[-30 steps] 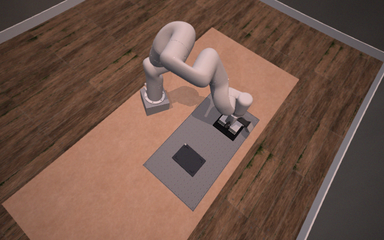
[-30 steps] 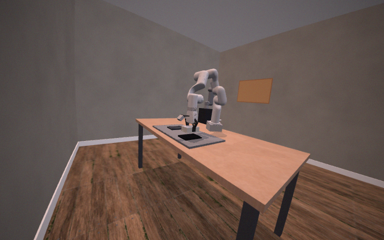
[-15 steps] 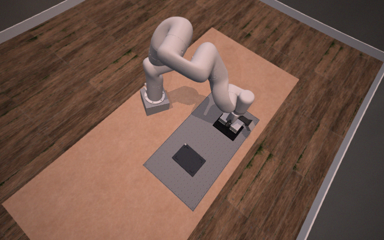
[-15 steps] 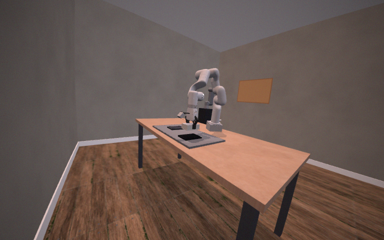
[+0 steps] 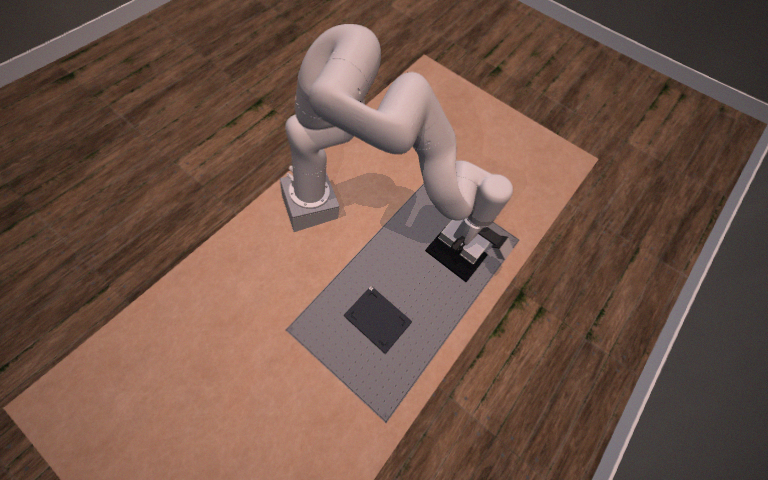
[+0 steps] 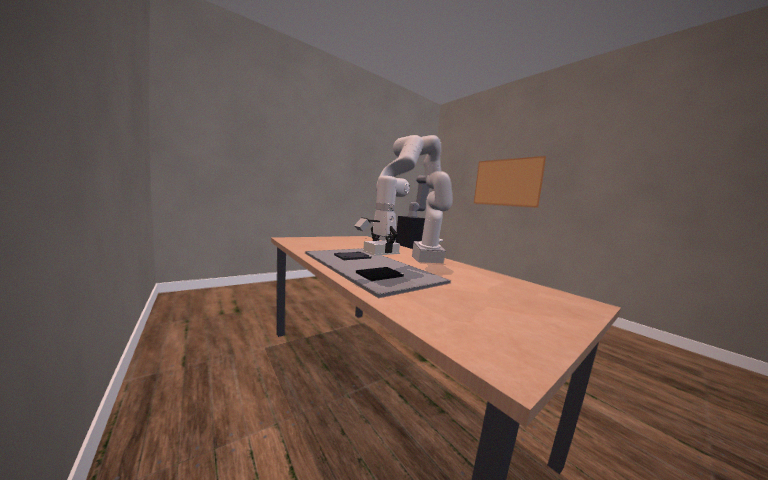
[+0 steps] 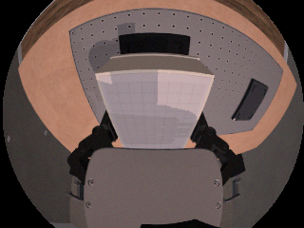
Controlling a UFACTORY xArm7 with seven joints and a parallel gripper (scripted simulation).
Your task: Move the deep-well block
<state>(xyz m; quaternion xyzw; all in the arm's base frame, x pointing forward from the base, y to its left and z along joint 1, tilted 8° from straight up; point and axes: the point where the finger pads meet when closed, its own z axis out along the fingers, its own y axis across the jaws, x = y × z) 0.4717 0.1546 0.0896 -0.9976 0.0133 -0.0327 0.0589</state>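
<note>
Now: the nest N2 60 mm behind my hand, 330 mm to the right of it and 110 mm below it. Round my hand: nest N1 (110 mm below); then deep-well block (right at my hand).
</note>
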